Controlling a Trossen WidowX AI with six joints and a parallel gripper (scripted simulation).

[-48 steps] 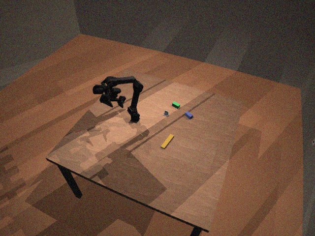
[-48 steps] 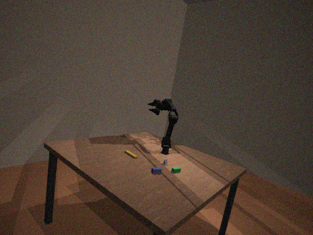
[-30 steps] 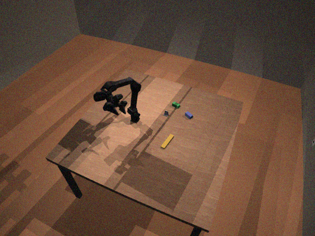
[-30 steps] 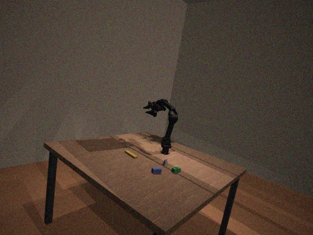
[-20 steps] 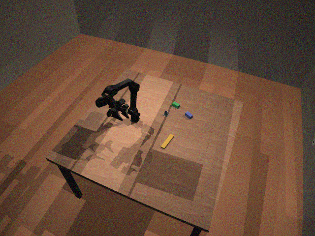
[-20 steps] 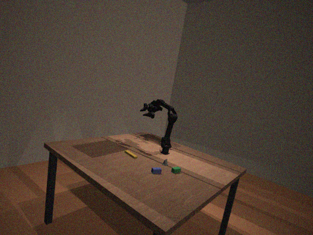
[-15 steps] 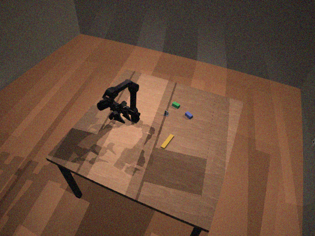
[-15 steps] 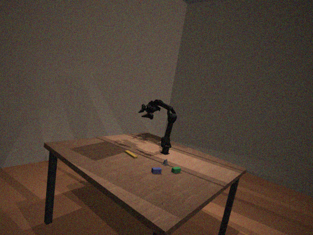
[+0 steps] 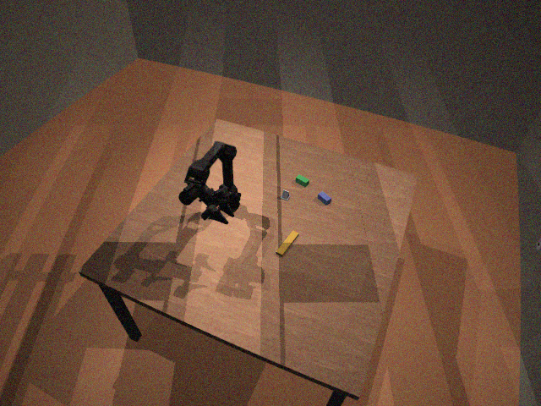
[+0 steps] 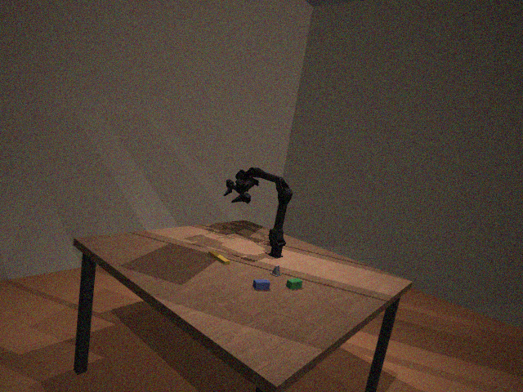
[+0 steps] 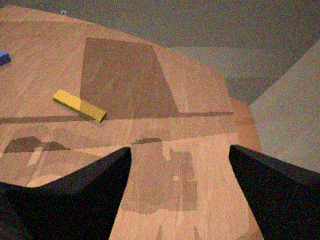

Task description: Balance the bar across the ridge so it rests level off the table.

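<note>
Now: the yellow bar 26 cm below my gripper tip, 19 cm ahead of it and 18 cm to the left of it. The rest, counted from my gripper tip: blue block: 52 cm to the left, 26 cm below, 25 cm ahead; green block: 60 cm to the left, 26 cm below, 10 cm ahead.
</note>
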